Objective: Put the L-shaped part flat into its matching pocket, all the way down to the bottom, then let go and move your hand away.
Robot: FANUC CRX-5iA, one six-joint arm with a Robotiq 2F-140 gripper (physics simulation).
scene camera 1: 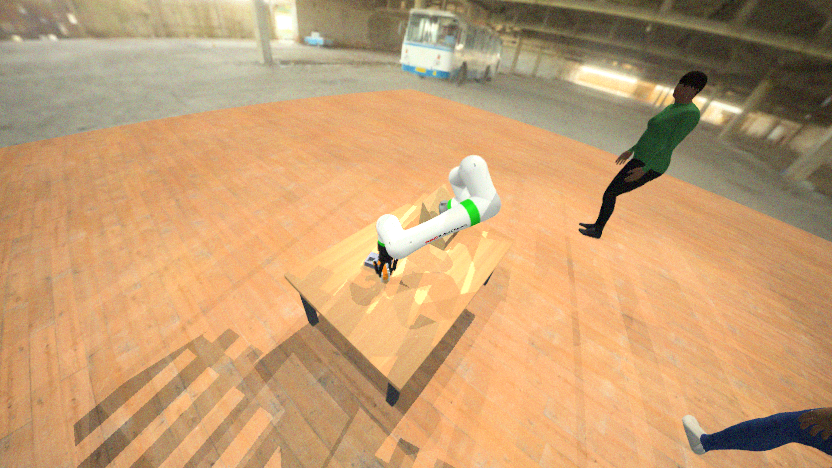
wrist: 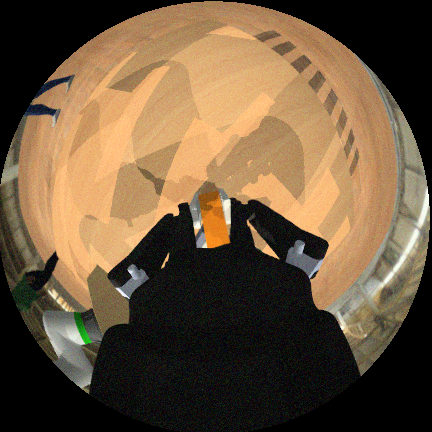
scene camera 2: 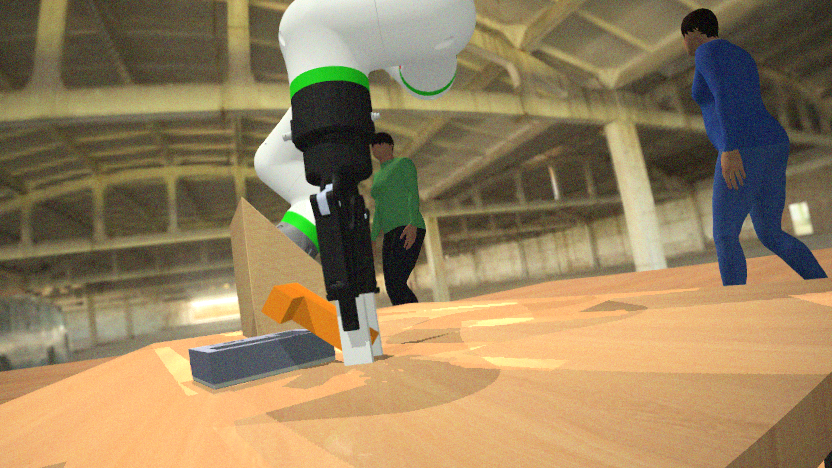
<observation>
The gripper grips an orange L-shaped part, which still rests on a grey pocket block.
The gripper is seen too in the wrist view.
</observation>
